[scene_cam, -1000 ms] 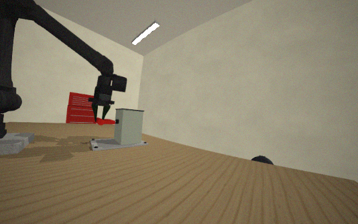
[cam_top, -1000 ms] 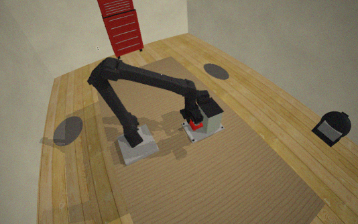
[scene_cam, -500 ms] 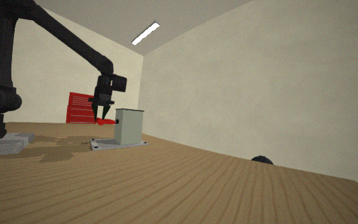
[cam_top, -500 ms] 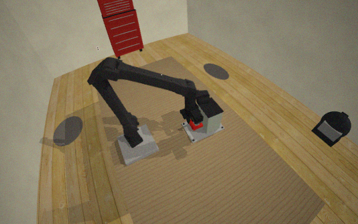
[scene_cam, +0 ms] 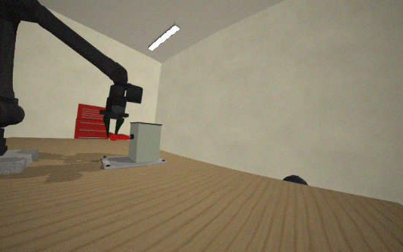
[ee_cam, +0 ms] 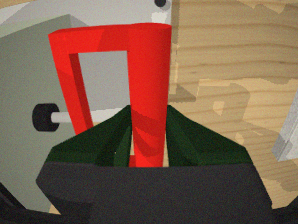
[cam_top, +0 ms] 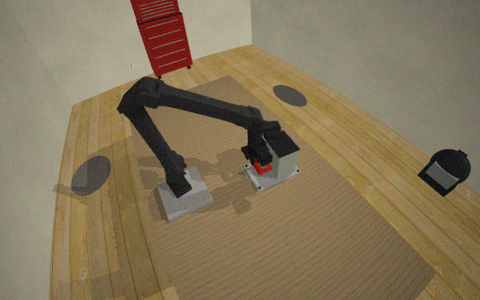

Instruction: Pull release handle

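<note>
The grey baseplate is 9 cm ahead of my hand, 2 cm to the right of it and 11 cm below it.
</note>
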